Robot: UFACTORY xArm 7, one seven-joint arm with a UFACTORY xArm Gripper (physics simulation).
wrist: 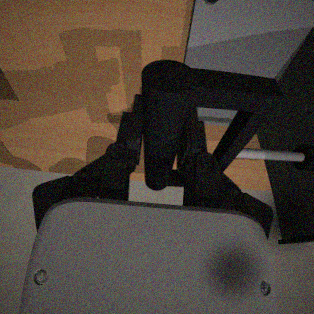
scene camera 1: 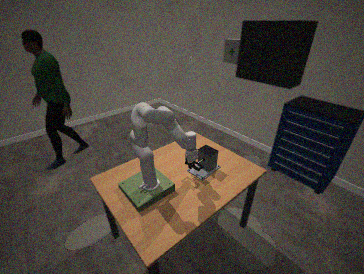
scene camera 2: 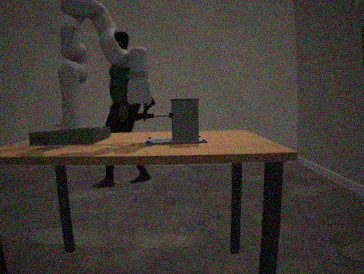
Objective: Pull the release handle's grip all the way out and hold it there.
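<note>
The release handle's black grip is a thick upright bar with struts running right toward the dark housing. A thin pale rod shows between the grip and the box-shaped housing, so the grip stands well out from its face. The housing stands on a light grey base plate. My gripper is shut on the grip, one finger on each side. In scene camera 2 the dark fingers partly blend into the person behind.
The arm stands on a green block on the wooden table. A person in green is beyond the table. A blue drawer cabinet and a black wall box are at the right.
</note>
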